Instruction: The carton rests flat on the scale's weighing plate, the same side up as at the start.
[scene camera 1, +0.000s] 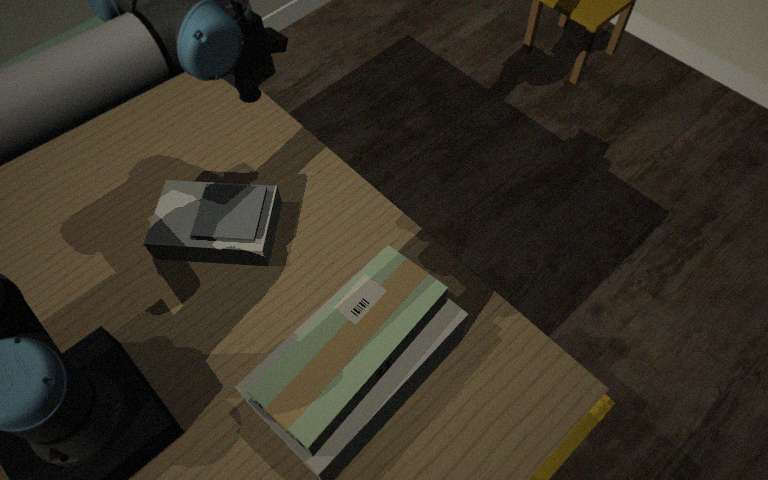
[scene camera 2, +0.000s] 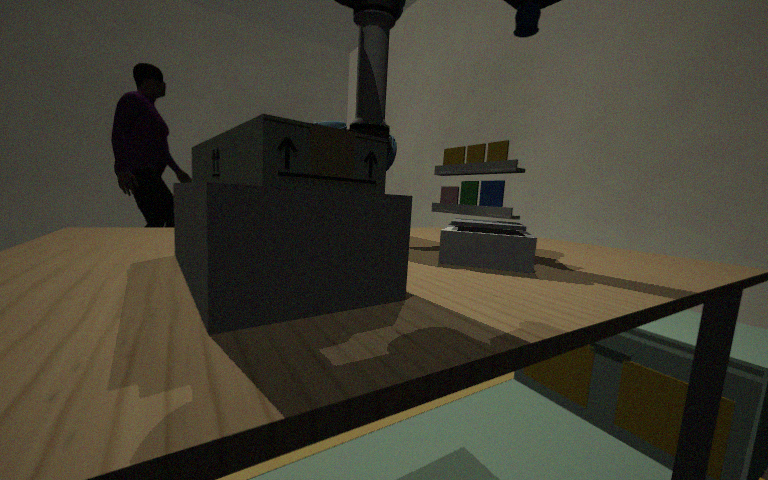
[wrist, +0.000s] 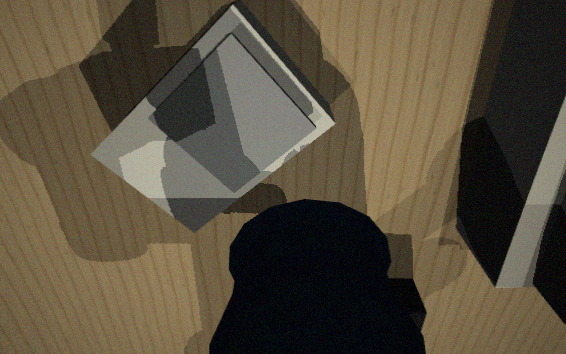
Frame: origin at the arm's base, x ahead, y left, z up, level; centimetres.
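Seen in the pictures: hand, its tool point: (scene camera 1: 250, 94) (scene camera 2: 526, 31) (wrist: 309, 266); arm's base, origin of its link: (scene camera 1: 80, 418).
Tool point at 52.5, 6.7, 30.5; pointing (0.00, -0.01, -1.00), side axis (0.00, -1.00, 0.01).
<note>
Pixels of each thing's middle, then the offset from my tool point to it, as dx, dy, dz.
- green carton, middle of its body: (scene camera 2: 269, 166) (scene camera 1: 353, 343) -14.3, -34.3, -23.3
- large grey block, middle of its body: (scene camera 2: 269, 231) (scene camera 1: 357, 361) -14.2, -34.3, -32.1
- scale, middle of its body: (wrist: 213, 131) (scene camera 1: 215, 220) (scene camera 2: 484, 239) -11.0, +10.2, -34.1
- raised weighing plate, middle of its body: (wrist: 233, 122) (scene camera 2: 486, 223) (scene camera 1: 229, 211) -8.6, +7.0, -30.6
The green carton (scene camera 1: 331, 370) (scene camera 2: 243, 155) with tan tape and a barcode label on top lies flat on a large grey block (scene camera 1: 421, 353) (scene camera 2: 305, 249) (wrist: 527, 240); its side arrows point up. The scale (scene camera 1: 169, 217) (scene camera 2: 487, 251) (wrist: 142, 165) is a smaller grey box left of the block in scene camera 1, with a raised weighing plate (scene camera 1: 232, 217) (wrist: 272, 107) that bears nothing. My suction cup (scene camera 1: 249, 97) (scene camera 2: 526, 31) (wrist: 310, 220) is open, holds nothing, and is up in the air near the scale, away from the carton. The wrist view hides what is behind the cup.
The black robot base (scene camera 1: 121, 390) stands at the lower left of scene camera 1. A yellow chair (scene camera 1: 594, 14) is on the floor past the table edge. A person (scene camera 2: 141, 124) stands behind the table. Shelves (scene camera 2: 475, 210) with coloured boxes show beyond the scale.
</note>
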